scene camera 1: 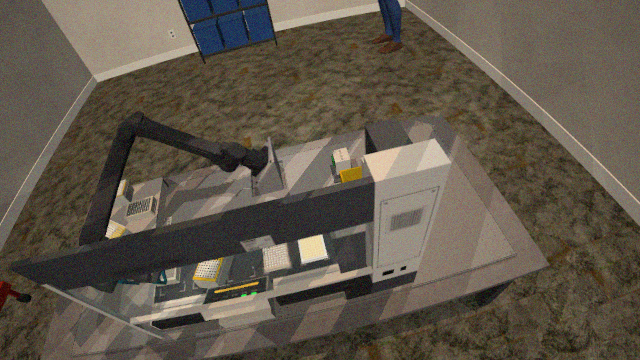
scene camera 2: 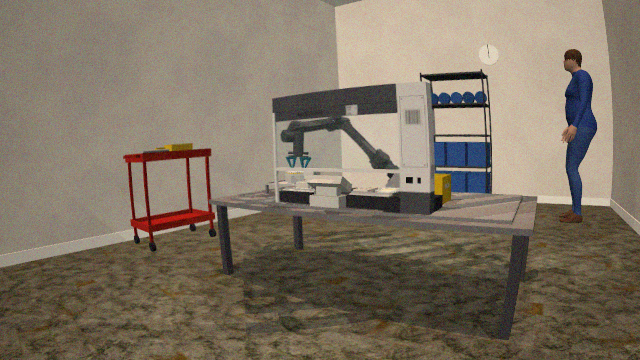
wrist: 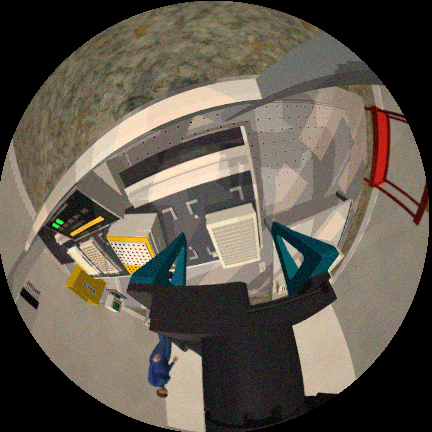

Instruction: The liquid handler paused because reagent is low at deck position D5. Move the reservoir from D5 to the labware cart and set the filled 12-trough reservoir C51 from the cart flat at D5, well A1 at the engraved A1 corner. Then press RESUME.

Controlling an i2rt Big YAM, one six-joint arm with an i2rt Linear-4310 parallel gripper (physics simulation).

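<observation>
A pale reservoir with parallel troughs sits flat on the dark deck, at the end near the handler's clear side panel. Deck labels are not legible. My gripper is open and empty, pointing down above the deck, its fingers framing the reservoir in the wrist view from higher up. A second reservoir with dark slots lies on a raised pale platform beside the handler; its label is not legible. The control panel shows green lights and a yellow bar; RESUME is not readable.
A yellow-rimmed tip box stands beside the reservoir's deck area. A white plate and a yellowish plate stand farther along. The handler's dark top beam spans the front. A red cart stands beyond the table.
</observation>
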